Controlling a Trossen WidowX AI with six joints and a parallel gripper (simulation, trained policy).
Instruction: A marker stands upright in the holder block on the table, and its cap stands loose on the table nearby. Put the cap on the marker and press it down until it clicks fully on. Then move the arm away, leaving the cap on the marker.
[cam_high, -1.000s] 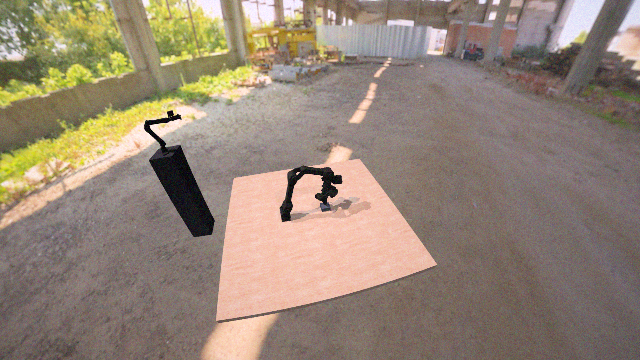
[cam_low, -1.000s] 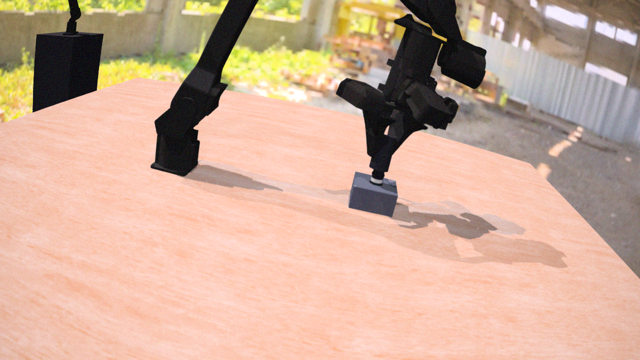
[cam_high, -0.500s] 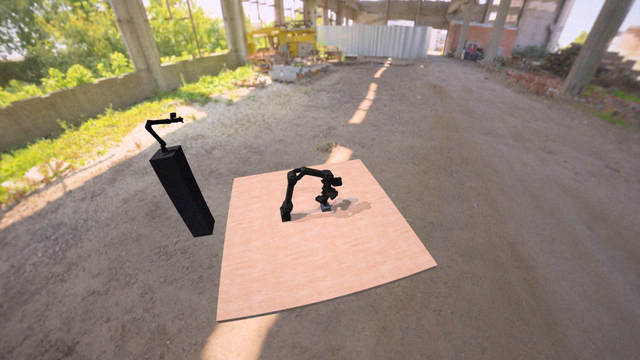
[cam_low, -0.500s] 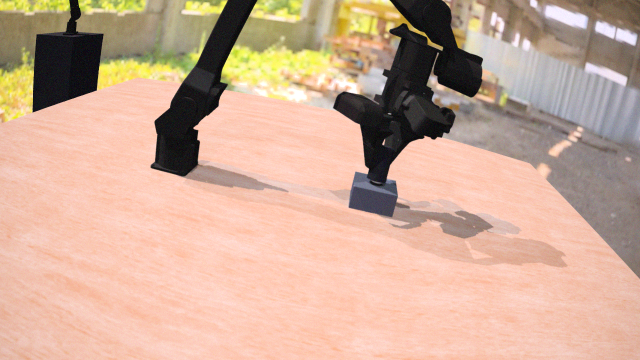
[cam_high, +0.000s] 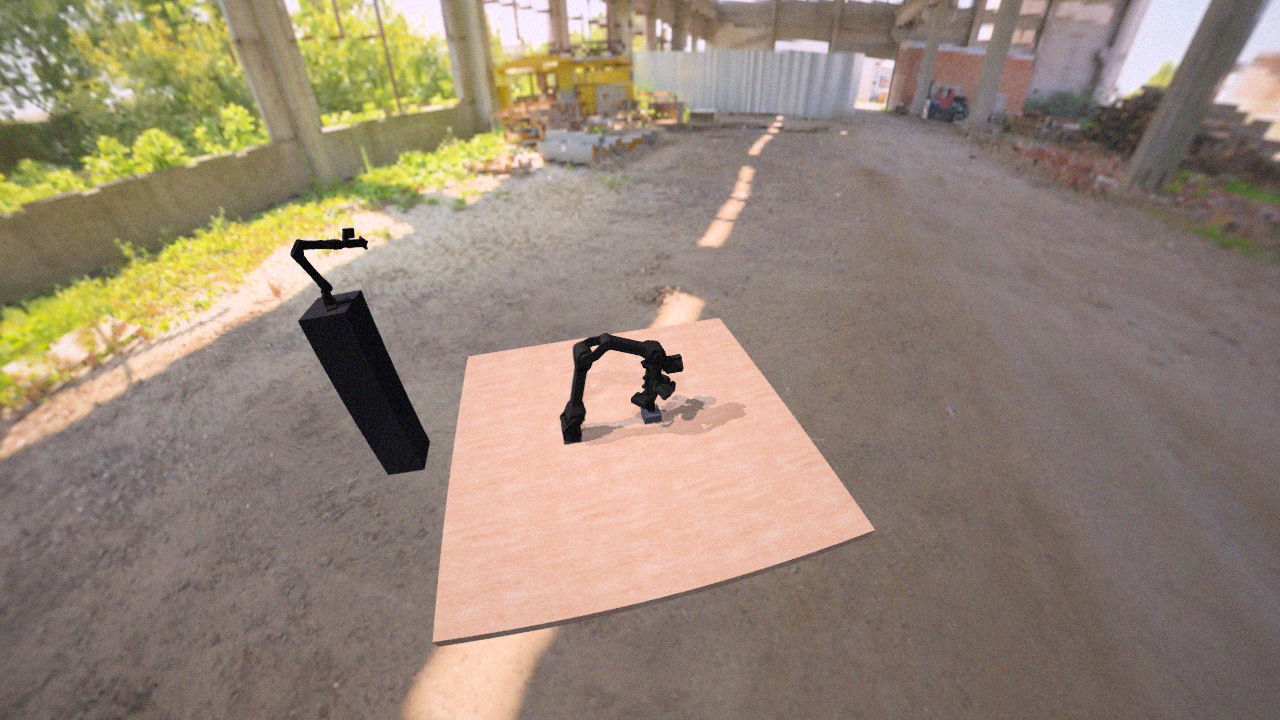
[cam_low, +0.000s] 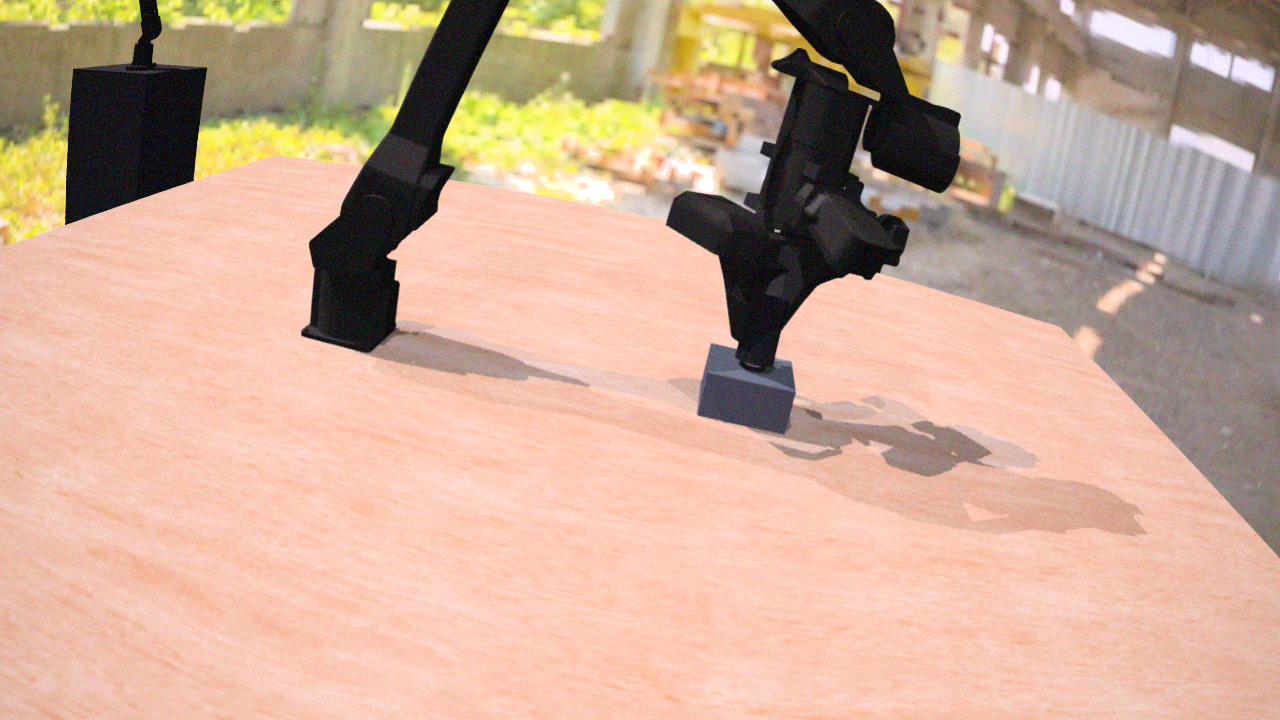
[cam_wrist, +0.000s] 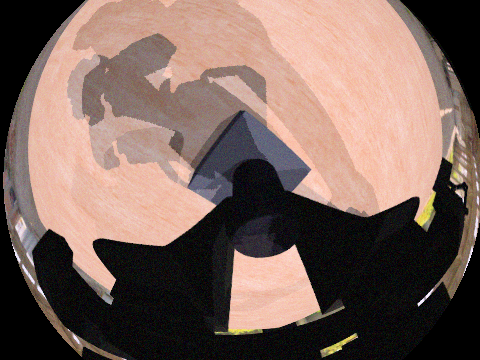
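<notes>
My gripper tip is 1 cm below the black cap. Also, from my gripper tip: grey holder block (4 cm below).
</notes>
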